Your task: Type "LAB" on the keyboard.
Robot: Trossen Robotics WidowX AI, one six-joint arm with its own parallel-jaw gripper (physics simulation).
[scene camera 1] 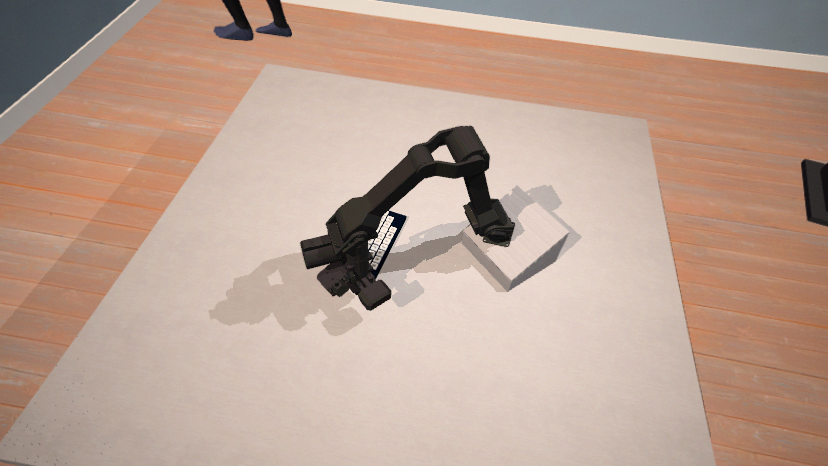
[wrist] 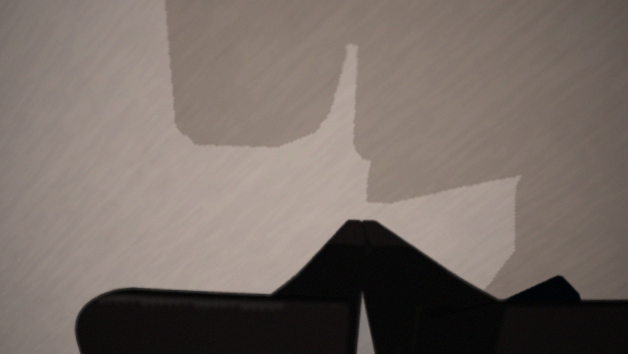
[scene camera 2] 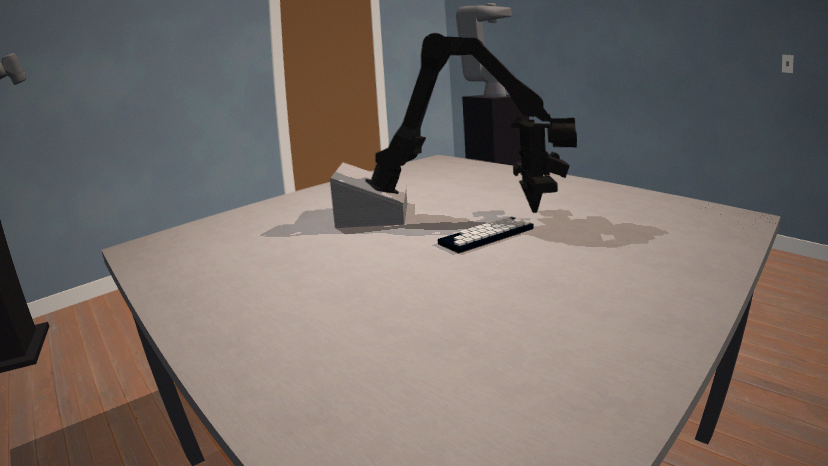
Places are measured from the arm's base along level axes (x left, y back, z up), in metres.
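Pixels of known places: gripper, between the fingertips: [scene camera 1: 357, 293] [wrist: 360, 234] [scene camera 2: 534, 212]; arm's base, origin of its link: [scene camera 1: 499, 232] [scene camera 2: 381, 187].
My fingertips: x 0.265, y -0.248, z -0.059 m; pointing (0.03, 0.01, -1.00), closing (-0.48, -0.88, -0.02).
Ahead of a thing's pixels: the offset from my fingertips to its top centre. "spot": to the spot under its first point. Level surfaces: height alone.
A dark navy keyboard {spot: dx -0.239, dy -0.009, dz -0.003 m} [scene camera 1: 397, 221] [scene camera 2: 449, 243] with rows of white keys lies flat on the table. In the first scene view, the arm covers part of it. In the wrist view, a dark corner of the keyboard {spot: dx -0.052, dy -0.049, dz -0.007 m} [wrist: 557, 290] shows at the lower right, behind the right finger. No key letters are readable in that view, so L, A and B cannot be made out. My gripper [scene camera 2: 534, 209] [wrist: 360, 234] is shut and empty, pointing down. Its tips are above bare table just beyond the keyboard's far right end in the second scene view, not over the keys.
My arm stands on a pale wedge-shaped block [scene camera 1: 530, 240] [scene camera 2: 367, 205] on the grey table {dz -0.015 m} [scene camera 1: 521, 376] [scene camera 2: 405, 347]. The arm's shadows fall around the keyboard. Behind the table, a grey robot arm stands on a black pedestal [scene camera 2: 486, 130]. A person's feet [scene camera 1: 234, 31] show on the floor.
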